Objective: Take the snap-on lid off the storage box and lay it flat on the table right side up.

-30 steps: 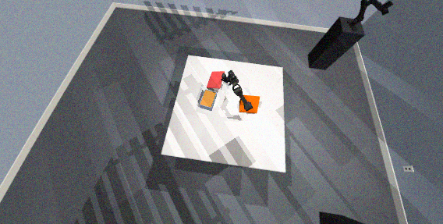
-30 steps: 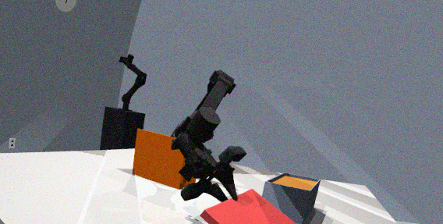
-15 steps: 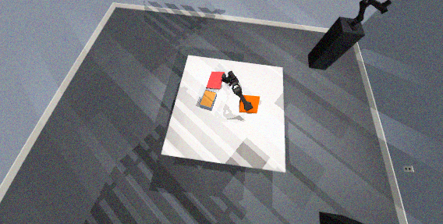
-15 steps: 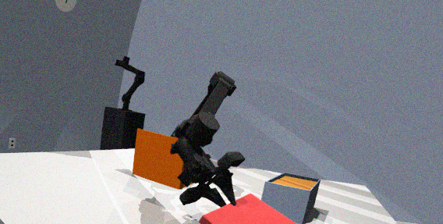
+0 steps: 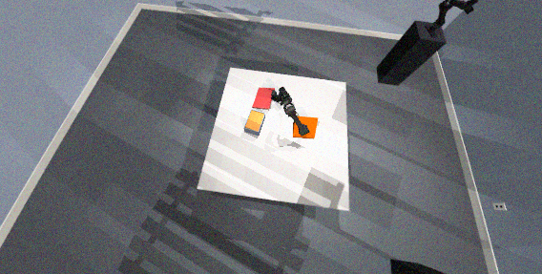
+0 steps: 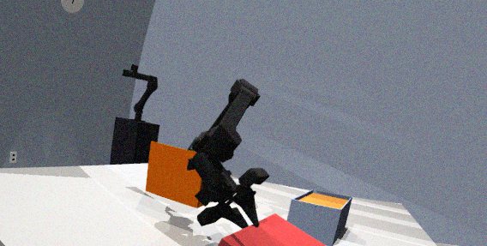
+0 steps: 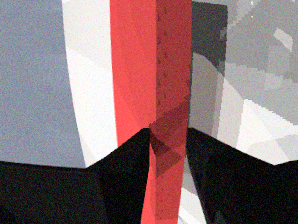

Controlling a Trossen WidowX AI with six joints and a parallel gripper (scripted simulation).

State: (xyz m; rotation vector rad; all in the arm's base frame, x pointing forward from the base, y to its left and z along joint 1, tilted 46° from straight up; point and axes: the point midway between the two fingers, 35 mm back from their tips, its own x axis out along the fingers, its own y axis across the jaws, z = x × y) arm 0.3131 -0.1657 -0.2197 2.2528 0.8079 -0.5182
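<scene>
My gripper tip is 80 mm short of the red lid, 20 mm above it and 10 mm to the left of it. Also, from my gripper tip: storage box: 280 mm to the left, 110 mm ahead, 10 mm below.
</scene>
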